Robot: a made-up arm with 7 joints. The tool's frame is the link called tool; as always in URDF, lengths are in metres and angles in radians. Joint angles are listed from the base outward.
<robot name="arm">
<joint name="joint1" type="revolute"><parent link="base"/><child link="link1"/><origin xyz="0 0 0" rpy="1.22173 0 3.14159"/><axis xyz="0 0 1"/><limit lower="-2.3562" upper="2.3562"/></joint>
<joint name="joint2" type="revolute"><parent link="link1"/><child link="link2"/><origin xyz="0 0 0" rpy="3.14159 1.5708 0"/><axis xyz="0 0 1"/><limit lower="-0.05" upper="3.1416"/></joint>
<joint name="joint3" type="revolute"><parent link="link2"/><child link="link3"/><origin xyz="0 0 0" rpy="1.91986 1.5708 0"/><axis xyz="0 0 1"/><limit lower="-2.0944" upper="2.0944"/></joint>
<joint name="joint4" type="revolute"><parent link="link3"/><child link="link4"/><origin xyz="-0.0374 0 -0.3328" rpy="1.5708 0 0"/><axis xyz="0 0 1"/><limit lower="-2.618" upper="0.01"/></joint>
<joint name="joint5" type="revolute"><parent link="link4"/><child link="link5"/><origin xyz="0.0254 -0.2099 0" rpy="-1.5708 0 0"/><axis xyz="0 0 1"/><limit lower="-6.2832" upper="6.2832"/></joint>
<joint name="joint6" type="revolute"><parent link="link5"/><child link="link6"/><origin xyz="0 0 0" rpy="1.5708 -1.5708 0"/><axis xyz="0 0 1"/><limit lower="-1.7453" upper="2.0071"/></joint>
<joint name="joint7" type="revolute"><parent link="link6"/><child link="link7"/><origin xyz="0 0 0" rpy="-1.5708 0 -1.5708"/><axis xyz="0 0 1"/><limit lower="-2.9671" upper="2.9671"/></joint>
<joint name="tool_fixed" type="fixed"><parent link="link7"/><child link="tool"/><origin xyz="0 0 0" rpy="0 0 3.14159"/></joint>
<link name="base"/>
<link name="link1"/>
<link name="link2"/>
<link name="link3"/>
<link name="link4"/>
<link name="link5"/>
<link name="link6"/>
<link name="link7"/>
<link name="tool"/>
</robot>
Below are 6 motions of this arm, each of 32 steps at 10 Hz.
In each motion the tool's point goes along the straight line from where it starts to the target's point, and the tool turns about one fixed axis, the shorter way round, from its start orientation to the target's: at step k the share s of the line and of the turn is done. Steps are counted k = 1, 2, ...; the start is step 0. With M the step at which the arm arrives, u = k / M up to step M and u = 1 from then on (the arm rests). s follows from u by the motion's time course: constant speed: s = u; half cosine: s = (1 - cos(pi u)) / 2; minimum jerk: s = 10 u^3 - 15 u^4 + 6 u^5.
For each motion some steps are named. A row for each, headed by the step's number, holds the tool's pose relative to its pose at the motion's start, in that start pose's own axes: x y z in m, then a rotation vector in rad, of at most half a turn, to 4 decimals.
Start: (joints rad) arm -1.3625 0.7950 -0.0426 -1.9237 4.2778 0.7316 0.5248
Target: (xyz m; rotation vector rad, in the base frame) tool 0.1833 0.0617 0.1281 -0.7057 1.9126 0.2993
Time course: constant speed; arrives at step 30
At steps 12, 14, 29, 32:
12: -0.0158 0.0574 -0.0010 0.0432 -0.2847 0.4613
14: -0.0184 0.0670 -0.0012 0.0504 -0.3321 0.5382
29: -0.0381 0.1388 -0.0024 0.1044 -0.6880 1.1149
32: -0.0394 0.1436 -0.0025 0.1080 -0.7117 1.1534

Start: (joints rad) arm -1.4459 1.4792 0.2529 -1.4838 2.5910 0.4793 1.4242
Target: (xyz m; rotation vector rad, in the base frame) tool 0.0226 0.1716 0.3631 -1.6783 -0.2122 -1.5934
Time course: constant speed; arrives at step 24
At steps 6, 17, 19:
6: -0.0306 0.0072 -0.0207 0.0501 0.3149 -0.0926
17: -0.0867 0.0203 -0.0587 0.1419 0.8922 -0.2623
19: -0.0969 0.0226 -0.0656 0.1586 0.9971 -0.2932

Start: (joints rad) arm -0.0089 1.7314 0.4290 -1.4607 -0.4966 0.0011 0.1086
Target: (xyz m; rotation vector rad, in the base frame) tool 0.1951 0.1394 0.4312 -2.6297 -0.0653 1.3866
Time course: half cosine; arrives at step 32
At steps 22, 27, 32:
22: 0.0498 0.2579 -0.0656 0.1765 0.0445 -0.9000
27: 0.0602 0.3120 -0.0794 0.2135 0.0539 -1.0888
32: 0.0640 0.3316 -0.0843 0.2269 0.0573 -1.1571

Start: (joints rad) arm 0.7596 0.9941 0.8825 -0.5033 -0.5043 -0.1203 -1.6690
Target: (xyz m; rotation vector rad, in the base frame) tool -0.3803 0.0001 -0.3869 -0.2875 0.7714 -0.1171
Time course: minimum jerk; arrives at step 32
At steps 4, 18, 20, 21, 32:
4: 0.0060 -0.0011 0.0064 -0.0228 -0.0141 0.0133
18: 0.2315 -0.0418 0.2473 -0.8744 -0.5400 0.5095
20: 0.2724 -0.0492 0.2910 -1.0289 -0.6354 0.5995
21: 0.2910 -0.0526 0.3110 -1.0994 -0.6789 0.6406
32: 0.3758 -0.0679 0.4015 -1.4195 -0.8767 0.8271

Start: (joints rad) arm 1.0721 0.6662 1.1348 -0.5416 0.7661 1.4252 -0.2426
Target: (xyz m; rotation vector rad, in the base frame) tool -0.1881 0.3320 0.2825 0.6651 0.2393 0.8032
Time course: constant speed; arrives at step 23
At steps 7, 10, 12, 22, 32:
7: -0.0491 0.0131 0.1380 0.0759 -0.2350 -0.2008
10: -0.0701 0.0187 0.1971 0.1085 -0.3357 -0.2869
12: -0.0842 0.0224 0.2365 0.1302 -0.4029 -0.3442
22: -0.1543 0.0411 0.4337 0.2387 -0.7386 -0.6311
32: -0.1613 0.0429 0.4534 0.2495 -0.7721 -0.6598

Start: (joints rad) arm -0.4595 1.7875 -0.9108 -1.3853 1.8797 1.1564 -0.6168
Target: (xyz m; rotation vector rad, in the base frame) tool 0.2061 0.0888 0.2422 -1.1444 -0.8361 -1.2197
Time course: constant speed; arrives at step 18
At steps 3, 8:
3: 0.0139 -0.0484 0.0443 -0.1594 -0.1700 -0.1492
8: 0.0371 -0.1291 0.1182 -0.4250 -0.4532 -0.3979

